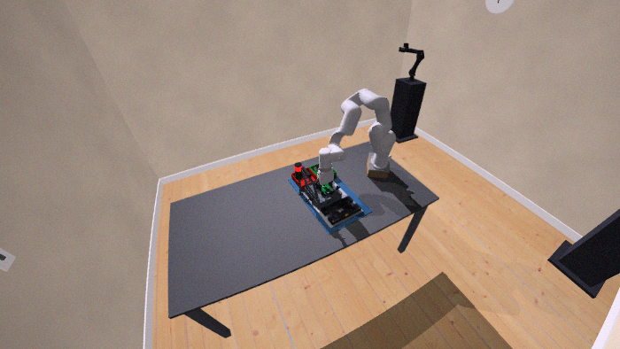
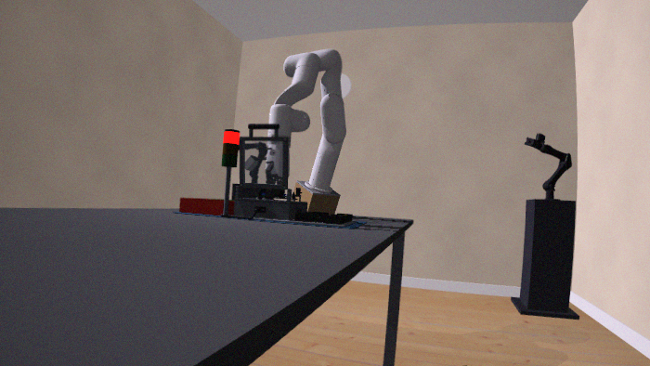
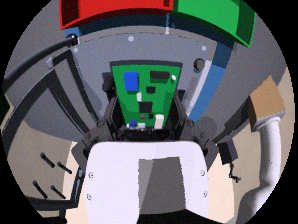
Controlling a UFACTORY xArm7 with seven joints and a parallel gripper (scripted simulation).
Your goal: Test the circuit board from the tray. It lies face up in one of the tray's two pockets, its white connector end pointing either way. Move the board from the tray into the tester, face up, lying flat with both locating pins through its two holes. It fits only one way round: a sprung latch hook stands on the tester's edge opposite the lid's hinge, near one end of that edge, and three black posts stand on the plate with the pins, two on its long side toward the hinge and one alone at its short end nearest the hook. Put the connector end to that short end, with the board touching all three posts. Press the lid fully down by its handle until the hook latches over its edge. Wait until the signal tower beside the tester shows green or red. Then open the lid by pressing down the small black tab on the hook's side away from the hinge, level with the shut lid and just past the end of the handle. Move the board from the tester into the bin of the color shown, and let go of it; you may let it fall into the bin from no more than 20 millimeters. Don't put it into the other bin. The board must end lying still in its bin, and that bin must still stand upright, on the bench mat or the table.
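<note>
Right now my hand is 1 cm above the green circuit board. From my hand the other things lie so: red bin: 19 cm to the right, 7 cm below, 7 cm ahead; tester plate: 1 cm to the left, 1 cm below; clear lid: 12 cm ahead, 10 cm above, 1 cm to the left.
</note>
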